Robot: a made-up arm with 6 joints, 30 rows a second.
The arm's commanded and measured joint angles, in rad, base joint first. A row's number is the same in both.
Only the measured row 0 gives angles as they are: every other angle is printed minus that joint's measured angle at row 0.
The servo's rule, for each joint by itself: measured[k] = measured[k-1] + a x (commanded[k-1-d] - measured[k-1]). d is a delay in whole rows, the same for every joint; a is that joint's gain. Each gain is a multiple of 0.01, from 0.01 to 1. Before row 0 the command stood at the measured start. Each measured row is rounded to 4 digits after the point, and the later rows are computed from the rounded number. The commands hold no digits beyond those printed.
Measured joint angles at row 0:
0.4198 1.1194 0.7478 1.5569 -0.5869 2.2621
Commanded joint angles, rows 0 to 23:
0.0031 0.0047 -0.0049 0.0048 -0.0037 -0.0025
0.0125 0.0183 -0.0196 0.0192 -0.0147 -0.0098
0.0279 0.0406 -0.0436 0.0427 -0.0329 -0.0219
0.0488 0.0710 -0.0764 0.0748 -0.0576 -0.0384
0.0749 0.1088 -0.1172 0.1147 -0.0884 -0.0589
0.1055 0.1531 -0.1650 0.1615 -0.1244 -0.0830
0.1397 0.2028 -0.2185 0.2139 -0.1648 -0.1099
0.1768 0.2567 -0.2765 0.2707 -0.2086 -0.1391
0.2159 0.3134 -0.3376 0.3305 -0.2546 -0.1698
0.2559 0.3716 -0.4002 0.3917 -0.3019 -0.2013
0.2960 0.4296 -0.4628 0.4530 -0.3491 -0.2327
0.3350 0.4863 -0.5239 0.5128 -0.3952 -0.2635
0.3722 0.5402 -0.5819 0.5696 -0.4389 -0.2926
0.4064 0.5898 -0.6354 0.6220 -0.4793 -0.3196
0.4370 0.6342 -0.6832 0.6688 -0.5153 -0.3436
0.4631 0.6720 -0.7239 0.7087 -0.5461 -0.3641
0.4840 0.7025 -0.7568 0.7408 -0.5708 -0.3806
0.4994 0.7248 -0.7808 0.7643 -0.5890 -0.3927
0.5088 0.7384 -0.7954 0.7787 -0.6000 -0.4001
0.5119 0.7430 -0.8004 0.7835 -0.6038 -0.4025
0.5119 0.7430 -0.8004 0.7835 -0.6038 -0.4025
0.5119 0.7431 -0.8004 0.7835 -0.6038 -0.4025
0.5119 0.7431 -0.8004 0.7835 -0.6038 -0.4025
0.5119 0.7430 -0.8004 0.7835 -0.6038 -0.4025
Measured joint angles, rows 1 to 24:
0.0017 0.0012 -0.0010 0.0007 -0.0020 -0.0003
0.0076 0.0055 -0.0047 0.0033 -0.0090 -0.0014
0.0188 0.0143 -0.0125 0.0088 -0.0221 -0.0039
0.0353 0.0285 -0.0253 0.0180 -0.0416 -0.0080
0.0571 0.0486 -0.0437 0.0315 -0.0673 -0.0141
0.0837 0.0747 -0.0680 0.0497 -0.0987 -0.0224
0.1145 0.1067 -0.0981 0.0727 -0.1351 -0.0329
0.1488 0.1442 -0.1338 0.1004 -0.1755 -0.0456
0.1857 0.1865 -0.1746 0.1326 -0.2190 -0.0605
0.2243 0.2328 -0.2197 0.1689 -0.2646 -0.0774
0.2637 0.2820 -0.2683 0.2087 -0.3111 -0.0960
0.3029 0.3331 -0.3194 0.2513 -0.3574 -0.1161
0.3410 0.3849 -0.3719 0.2959 -0.4022 -0.1373
0.3770 0.4361 -0.4246 0.3416 -0.4446 -0.1592
0.4100 0.4856 -0.4763 0.3874 -0.4835 -0.1813
0.4392 0.5322 -0.5258 0.4324 -0.5179 -0.2032
0.4638 0.5748 -0.5720 0.4756 -0.5470 -0.2245
0.4834 0.6123 -0.6138 0.5160 -0.5701 -0.2447
0.4974 0.6438 -0.6501 0.5528 -0.5865 -0.2633
0.5054 0.6686 -0.6802 0.5851 -0.5960 -0.2800
0.5090 0.6872 -0.7042 0.6129 -0.6003 -0.2947
0.5106 0.7012 -0.7234 0.6368 -0.6022 -0.3076
0.5113 0.7117 -0.7388 0.6573 -0.6031 -0.3190
0.5116 0.7195 -0.7511 0.6750 -0.6035 -0.3290
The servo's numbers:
d 0
a 0.55 0.25 0.20 0.14 0.55 0.12

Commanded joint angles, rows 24 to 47:
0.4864 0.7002 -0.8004 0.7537 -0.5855 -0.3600
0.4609 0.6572 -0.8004 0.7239 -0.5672 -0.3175
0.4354 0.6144 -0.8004 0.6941 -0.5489 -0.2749
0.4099 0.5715 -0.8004 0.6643 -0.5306 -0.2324
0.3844 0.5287 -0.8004 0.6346 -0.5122 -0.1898
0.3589 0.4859 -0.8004 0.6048 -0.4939 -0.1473
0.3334 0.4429 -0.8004 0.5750 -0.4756 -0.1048
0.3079 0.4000 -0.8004 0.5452 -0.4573 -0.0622
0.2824 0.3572 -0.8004 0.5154 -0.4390 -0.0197
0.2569 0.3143 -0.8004 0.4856 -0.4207 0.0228
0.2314 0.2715 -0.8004 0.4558 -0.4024 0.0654
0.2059 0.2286 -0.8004 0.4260 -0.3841 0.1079
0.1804 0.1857 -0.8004 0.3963 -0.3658 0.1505
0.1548 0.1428 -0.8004 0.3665 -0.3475 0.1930
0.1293 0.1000 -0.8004 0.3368 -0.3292 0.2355
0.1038 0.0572 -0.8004 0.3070 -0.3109 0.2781
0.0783 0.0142 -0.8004 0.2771 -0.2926 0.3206
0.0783 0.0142 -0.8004 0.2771 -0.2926 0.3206
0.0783 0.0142 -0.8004 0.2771 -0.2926 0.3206
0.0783 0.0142 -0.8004 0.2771 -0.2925 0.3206
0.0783 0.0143 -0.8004 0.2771 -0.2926 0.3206
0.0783 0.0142 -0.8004 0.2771 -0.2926 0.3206
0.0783 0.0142 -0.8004 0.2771 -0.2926 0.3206
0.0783 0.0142 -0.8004 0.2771 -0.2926 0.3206
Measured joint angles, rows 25 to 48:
0.4977 0.7147 -0.7610 0.6860 -0.5936 -0.3327
0.4775 0.7003 -0.7689 0.6913 -0.5791 -0.3309
0.4543 0.6788 -0.7752 0.6917 -0.5625 -0.3242
0.4299 0.6520 -0.7802 0.6879 -0.5450 -0.3132
0.4049 0.6212 -0.7842 0.6804 -0.5270 -0.2984
0.3796 0.5874 -0.7874 0.6698 -0.5088 -0.2803
0.3542 0.5513 -0.7900 0.6565 -0.4905 -0.2592
0.3287 0.5135 -0.7921 0.6409 -0.4722 -0.2356
0.3032 0.4744 -0.7938 0.6233 -0.4539 -0.2097
0.2777 0.4344 -0.7951 0.6040 -0.4356 -0.1818
0.2522 0.3937 -0.7962 0.5833 -0.4173 -0.1521
0.2267 0.3524 -0.7970 0.5613 -0.3990 -0.1209
0.2012 0.3107 -0.7977 0.5382 -0.3807 -0.0883
0.1757 0.2687 -0.7982 0.5142 -0.3624 -0.0545
0.1502 0.2265 -0.7986 0.4894 -0.3441 -0.0197
0.1247 0.1842 -0.7990 0.4639 -0.3258 0.0160
0.0992 0.1417 -0.7993 0.4377 -0.3075 0.0526
0.0877 0.1098 -0.7995 0.4152 -0.2993 0.0848
0.0825 0.0859 -0.7997 0.3959 -0.2956 0.1131
0.0802 0.0680 -0.7998 0.3793 -0.2939 0.1380
0.0792 0.0546 -0.7999 0.3650 -0.2932 0.1599
0.0787 0.0445 -0.8000 0.3527 -0.2929 0.1792
0.0785 0.0369 -0.8001 0.3421 -0.2927 0.1962
0.0784 0.0312 -0.8002 0.3330 -0.2926 0.2111

